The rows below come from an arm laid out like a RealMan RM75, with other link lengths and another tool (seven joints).
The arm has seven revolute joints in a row. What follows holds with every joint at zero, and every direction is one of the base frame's. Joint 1 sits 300.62 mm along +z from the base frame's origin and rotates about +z. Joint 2 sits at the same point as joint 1 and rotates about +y. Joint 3 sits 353.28 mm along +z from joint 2 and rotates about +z. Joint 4 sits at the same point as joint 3 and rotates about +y. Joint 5 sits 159.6 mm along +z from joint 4 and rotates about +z. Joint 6 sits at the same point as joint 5 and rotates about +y. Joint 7 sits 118.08 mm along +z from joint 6 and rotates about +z. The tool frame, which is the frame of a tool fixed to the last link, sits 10 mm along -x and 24 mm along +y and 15 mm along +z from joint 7; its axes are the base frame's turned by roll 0, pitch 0.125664 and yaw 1.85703 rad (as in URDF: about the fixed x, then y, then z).
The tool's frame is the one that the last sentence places.
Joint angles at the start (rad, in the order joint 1, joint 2, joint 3, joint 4, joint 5, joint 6, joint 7): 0.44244 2.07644 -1.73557 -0.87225 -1.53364 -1.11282 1.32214
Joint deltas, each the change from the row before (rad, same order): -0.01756 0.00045 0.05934 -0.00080 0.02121 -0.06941 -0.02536; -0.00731 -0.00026 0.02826 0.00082 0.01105 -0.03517 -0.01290; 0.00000 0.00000 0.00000 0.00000 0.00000 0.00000 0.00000; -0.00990 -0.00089 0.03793 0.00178 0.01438 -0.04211 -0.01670; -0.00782 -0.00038 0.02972 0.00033 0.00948 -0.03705 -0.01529; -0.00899 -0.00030 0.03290 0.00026 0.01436 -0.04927 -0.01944; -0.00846 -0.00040 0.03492 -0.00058 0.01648 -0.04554 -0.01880
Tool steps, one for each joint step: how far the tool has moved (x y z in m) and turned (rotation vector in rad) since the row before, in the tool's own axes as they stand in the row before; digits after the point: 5 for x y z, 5 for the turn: 0.00418 0.00208 -0.00875 -0.05665 0.01978 0.00589; 0.00215 0.00134 -0.00441 -0.02774 0.01076 0.00040; 0.00000 0.00000 0.00000 0.00000 0.00000 0.00000; 0.00225 0.00167 -0.00623 -0.03706 0.00813 -0.00028; 0.00250 0.00136 -0.00485 -0.02801 0.01005 -0.00525; 0.00407 0.00204 -0.00554 -0.03554 0.01837 -0.00951; 0.00338 0.00295 -0.00579 -0.03918 0.01222 -0.01236
